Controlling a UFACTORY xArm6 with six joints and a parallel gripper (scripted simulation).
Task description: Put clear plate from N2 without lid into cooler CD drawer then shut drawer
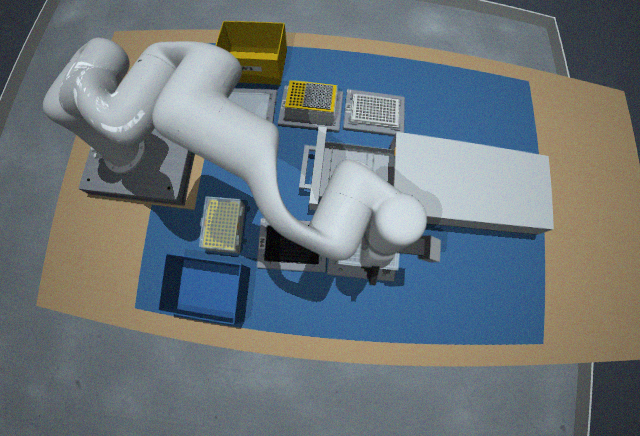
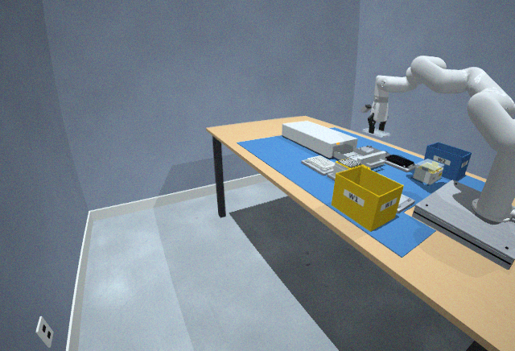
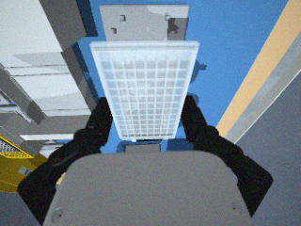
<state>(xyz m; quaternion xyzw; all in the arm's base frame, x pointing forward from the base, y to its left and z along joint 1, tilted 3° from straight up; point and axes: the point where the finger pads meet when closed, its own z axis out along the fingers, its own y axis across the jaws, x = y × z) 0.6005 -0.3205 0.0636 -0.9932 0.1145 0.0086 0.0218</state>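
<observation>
The cooler drawer lies 2 cm ahead of my hand, 19 cm to the left of it and 11 cm below it. Round my hand: black plate (17 cm behind, 4 cm to the left, 11 cm below); clear plate (1 cm below); grey work nest N2 (13 cm below).
</observation>
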